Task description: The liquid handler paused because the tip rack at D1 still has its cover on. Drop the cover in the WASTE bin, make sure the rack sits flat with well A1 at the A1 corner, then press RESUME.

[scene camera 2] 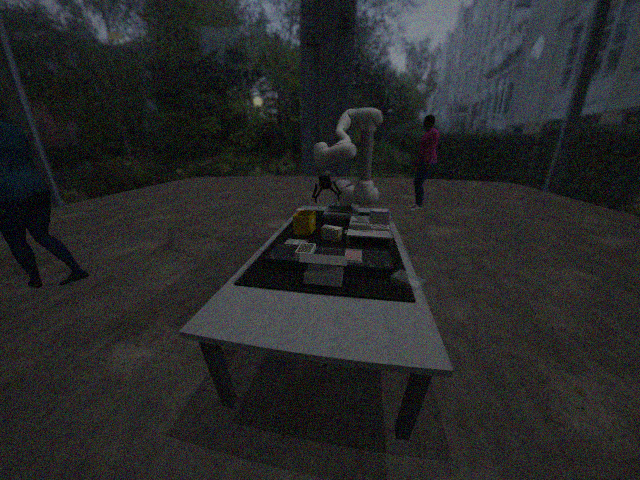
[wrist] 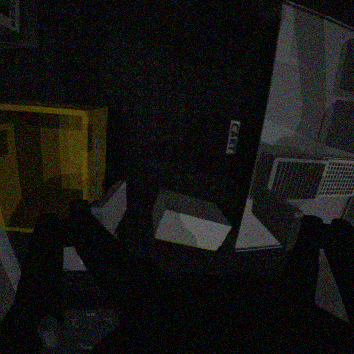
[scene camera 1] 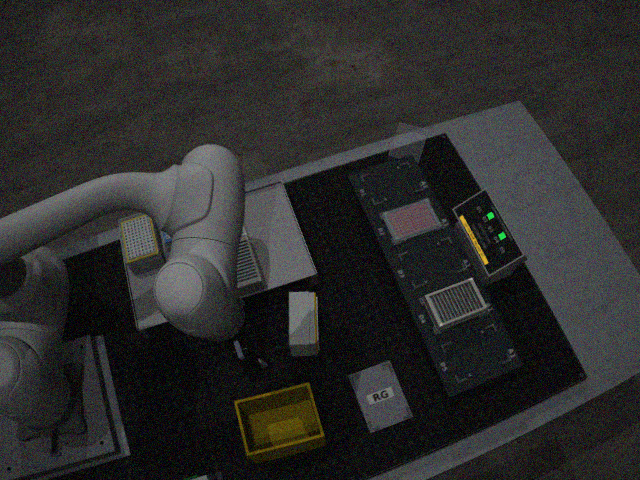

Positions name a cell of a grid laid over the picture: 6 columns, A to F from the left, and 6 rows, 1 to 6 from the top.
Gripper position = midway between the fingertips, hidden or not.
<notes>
My gripper (wrist: D4) is open, holding nothing. Also in view: a pink-topped rack (scene camera 1: D3).
The wrist view misses the pink-topped rack, which is hidden by my gripper.
</notes>
